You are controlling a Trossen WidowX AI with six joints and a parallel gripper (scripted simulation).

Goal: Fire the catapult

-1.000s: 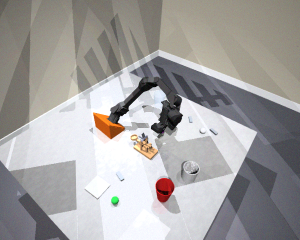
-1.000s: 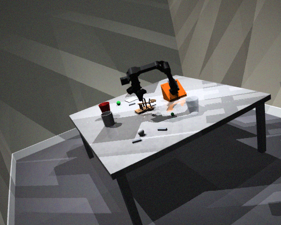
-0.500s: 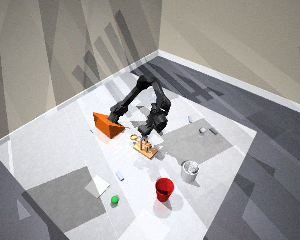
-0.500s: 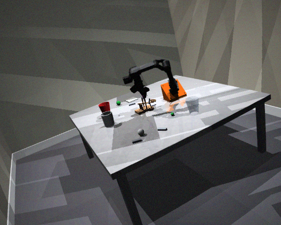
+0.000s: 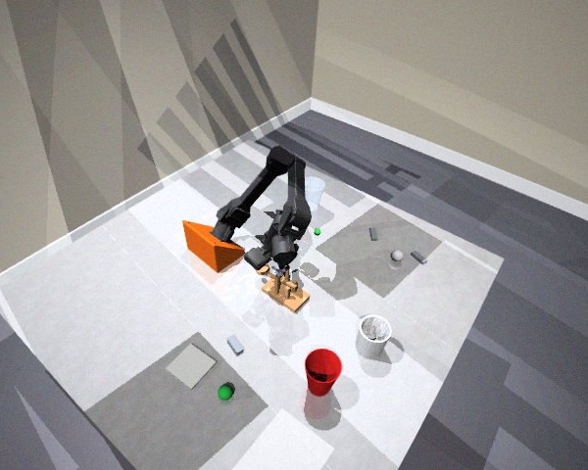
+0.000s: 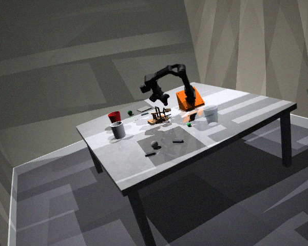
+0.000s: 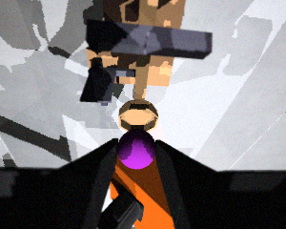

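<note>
Now: gripper tip 60 mm short of the catapult, 50 mm above it and 20 mm to the right of it. The rest, counted from my gripper tip: white mug 410 mm ahead, 70 mm below, 10 mm to the left; white tile 380 mm to the right, 100 mm below, 50 mm ahead; purple ball 10 mm above.
</note>
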